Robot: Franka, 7 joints.
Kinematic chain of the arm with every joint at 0, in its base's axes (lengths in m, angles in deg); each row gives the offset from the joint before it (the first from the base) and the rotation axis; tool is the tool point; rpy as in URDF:
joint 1: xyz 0 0 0.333 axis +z
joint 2: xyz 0 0 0 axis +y
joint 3: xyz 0 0 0.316 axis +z
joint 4: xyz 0.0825 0 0 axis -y
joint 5: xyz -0.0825 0 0.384 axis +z
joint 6: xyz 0 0 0 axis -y
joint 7: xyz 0.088 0 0 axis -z
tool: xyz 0 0 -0.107 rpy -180 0 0
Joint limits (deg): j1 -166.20..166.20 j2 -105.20..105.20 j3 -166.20..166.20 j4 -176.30..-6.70 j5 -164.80..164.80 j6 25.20..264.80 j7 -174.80..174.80
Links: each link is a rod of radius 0.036 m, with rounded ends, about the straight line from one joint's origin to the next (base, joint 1, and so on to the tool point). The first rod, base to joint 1, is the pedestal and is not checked.
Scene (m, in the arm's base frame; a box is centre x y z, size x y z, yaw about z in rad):
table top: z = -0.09
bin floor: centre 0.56 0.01 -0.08 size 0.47 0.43 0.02 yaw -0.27
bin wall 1: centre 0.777 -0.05 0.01 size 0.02 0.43 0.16 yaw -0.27
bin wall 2: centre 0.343 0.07 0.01 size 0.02 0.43 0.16 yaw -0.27
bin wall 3: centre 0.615 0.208 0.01 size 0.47 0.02 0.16 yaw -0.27
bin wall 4: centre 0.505 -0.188 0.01 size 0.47 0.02 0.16 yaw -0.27
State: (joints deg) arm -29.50 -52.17 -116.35 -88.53 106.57 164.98 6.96
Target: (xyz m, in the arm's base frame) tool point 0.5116 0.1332 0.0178
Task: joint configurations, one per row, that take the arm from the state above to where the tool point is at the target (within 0.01 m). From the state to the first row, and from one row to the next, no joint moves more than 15 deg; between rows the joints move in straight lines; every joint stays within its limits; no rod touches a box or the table.
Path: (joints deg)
1: -20.40 -37.68 -102.16 -92.27 106.61 161.77 6.96
2: -11.30 -23.19 -87.97 -96.00 106.65 158.55 6.96
3: -2.20 -8.71 -73.78 -99.74 106.69 155.34 6.96
4: 6.89 5.78 -59.59 -103.48 106.73 152.13 6.96
5: 15.99 20.27 -45.40 -107.22 106.78 148.92 6.96
6: 25.09 34.76 -31.21 -110.95 106.82 145.70 6.96
7: 34.19 49.25 -17.02 -114.69 106.86 142.49 6.96

